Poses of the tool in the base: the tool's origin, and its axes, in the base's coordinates. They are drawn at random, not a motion.
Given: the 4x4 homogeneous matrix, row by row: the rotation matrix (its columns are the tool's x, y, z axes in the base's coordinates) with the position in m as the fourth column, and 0 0 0 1 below. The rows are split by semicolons.
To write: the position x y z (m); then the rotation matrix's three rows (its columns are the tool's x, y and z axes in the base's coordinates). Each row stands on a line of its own. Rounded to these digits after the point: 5 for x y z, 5 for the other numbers.
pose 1, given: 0.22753, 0.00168, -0.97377, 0.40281; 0.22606, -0.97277, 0.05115, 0.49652; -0.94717, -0.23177, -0.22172, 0.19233; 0, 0, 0, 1
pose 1, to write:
0.40281, 0.49652, 0.19233
0.22753, 0.00168, -0.97377
0.22606, -0.97277, 0.05115
-0.94717, -0.23177, -0.22172

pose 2, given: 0.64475, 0.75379, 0.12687, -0.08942; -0.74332, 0.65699, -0.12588, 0.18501; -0.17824, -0.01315, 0.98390, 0.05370; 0, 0, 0, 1
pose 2, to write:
-0.08942, 0.18501, 0.05370
0.64475, 0.75379, 0.12687
-0.74332, 0.65699, -0.12588
-0.17824, -0.01315, 0.98390

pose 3, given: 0.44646, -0.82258, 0.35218, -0.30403; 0.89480, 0.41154, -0.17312, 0.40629; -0.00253, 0.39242, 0.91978, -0.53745; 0, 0, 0, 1
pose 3, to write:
-0.30403, 0.40629, -0.53745
0.44646, -0.82258, 0.35218
0.89480, 0.41154, -0.17312
-0.00253, 0.39242, 0.91978

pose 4, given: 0.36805, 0.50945, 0.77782, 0.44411; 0.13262, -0.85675, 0.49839, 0.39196; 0.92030, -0.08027, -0.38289, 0.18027; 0, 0, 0, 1
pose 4, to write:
0.44411, 0.39196, 0.18027
0.36805, 0.50945, 0.77782
0.13262, -0.85675, 0.49839
0.92030, -0.08027, -0.38289

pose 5, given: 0.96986, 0.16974, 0.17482, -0.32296; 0.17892, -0.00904, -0.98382, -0.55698; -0.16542, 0.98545, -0.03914, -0.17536; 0, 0, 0, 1
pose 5, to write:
-0.32296, -0.55698, -0.17536
0.96986, 0.16974, 0.17482
0.17892, -0.00904, -0.98382
-0.16542, 0.98545, -0.03914

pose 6, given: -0.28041, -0.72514, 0.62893, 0.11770; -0.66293, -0.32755, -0.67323, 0.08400; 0.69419, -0.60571, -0.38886, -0.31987; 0, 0, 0, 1
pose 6, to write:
0.11770, 0.08400, -0.31987
-0.28041, -0.72514, 0.62893
-0.66293, -0.32755, -0.67323
0.69419, -0.60571, -0.38886

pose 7, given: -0.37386, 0.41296, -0.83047, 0.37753; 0.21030, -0.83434, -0.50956, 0.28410; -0.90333, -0.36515, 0.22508, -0.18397; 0, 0, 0, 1
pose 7, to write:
0.37753, 0.28410, -0.18397
-0.37386, 0.41296, -0.83047
0.21030, -0.83434, -0.50956
-0.90333, -0.36515, 0.22508

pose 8, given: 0.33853, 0.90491, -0.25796, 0.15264; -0.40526, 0.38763, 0.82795, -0.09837; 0.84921, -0.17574, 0.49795, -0.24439; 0, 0, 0, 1
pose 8, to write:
0.15264, -0.09837, -0.24439
0.33853, 0.90491, -0.25796
-0.40526, 0.38763, 0.82795
0.84921, -0.17574, 0.49795

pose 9, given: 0.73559, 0.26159, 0.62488, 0.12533; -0.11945, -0.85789, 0.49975, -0.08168; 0.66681, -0.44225, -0.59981, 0.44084; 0, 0, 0, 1
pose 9, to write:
0.12533, -0.08168, 0.44084
0.73559, 0.26159, 0.62488
-0.11945, -0.85789, 0.49975
0.66681, -0.44225, -0.59981

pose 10, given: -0.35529, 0.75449, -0.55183, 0.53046; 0.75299, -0.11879, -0.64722, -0.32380; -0.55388, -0.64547, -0.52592, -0.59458; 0, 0, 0, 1
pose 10, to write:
0.53046, -0.32380, -0.59458
-0.35529, 0.75449, -0.55183
0.75299, -0.11879, -0.64722
-0.55388, -0.64547, -0.52592

